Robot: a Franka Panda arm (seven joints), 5 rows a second.
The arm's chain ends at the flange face. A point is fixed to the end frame.
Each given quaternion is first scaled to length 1.
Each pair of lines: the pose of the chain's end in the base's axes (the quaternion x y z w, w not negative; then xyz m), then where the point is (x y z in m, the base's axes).
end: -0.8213 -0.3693 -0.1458 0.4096 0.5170 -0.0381 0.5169
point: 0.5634 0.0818 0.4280
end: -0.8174 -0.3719 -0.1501 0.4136 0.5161 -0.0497 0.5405
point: 0.5626 0.0715 0.4534
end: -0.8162 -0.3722 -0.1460 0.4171 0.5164 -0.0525 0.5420
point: 0.5614 0.0693 0.4549
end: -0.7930 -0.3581 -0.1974 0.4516 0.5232 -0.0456 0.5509
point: 0.5773 0.0836 0.4813
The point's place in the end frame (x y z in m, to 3 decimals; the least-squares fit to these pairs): 0.042 0.037 0.146
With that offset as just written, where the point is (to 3 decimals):
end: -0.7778 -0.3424 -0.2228 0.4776 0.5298 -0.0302 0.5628
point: 0.588 0.103 0.504
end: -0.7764 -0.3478 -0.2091 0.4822 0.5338 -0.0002 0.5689
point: 0.588 0.134 0.509
